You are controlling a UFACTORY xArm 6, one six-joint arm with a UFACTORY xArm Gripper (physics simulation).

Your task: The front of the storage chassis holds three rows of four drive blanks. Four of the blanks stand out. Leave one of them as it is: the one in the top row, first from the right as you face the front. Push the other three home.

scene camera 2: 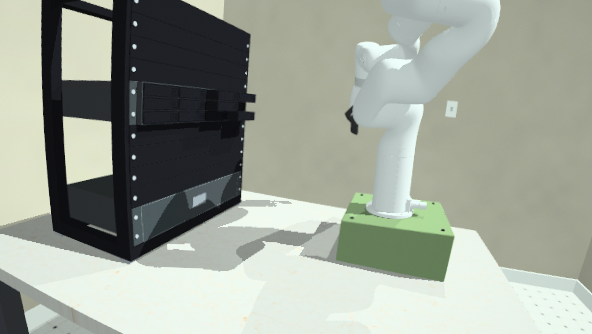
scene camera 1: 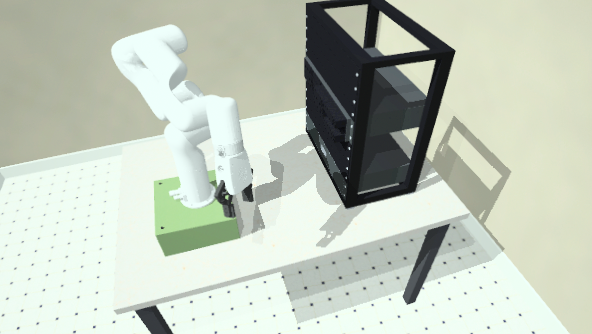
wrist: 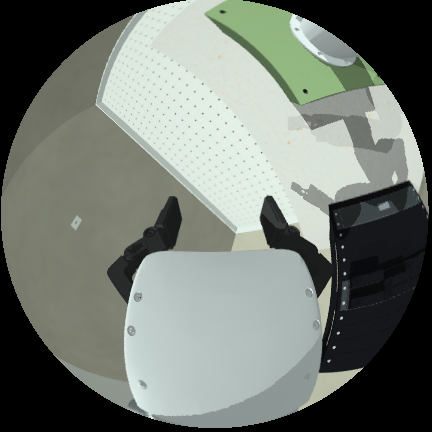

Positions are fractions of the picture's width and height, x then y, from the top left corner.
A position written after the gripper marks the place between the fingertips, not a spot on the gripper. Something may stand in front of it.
Observation:
In view: the gripper (scene camera 1: 0.40,0.62) and a black rack (scene camera 2: 0.30,0.30).
The black rack is seen too in scene camera 1 (scene camera 1: 0.60,0.29) and in the wrist view (wrist: 0.86,0.54). The gripper also shows in the wrist view (wrist: 0.51,0.48).

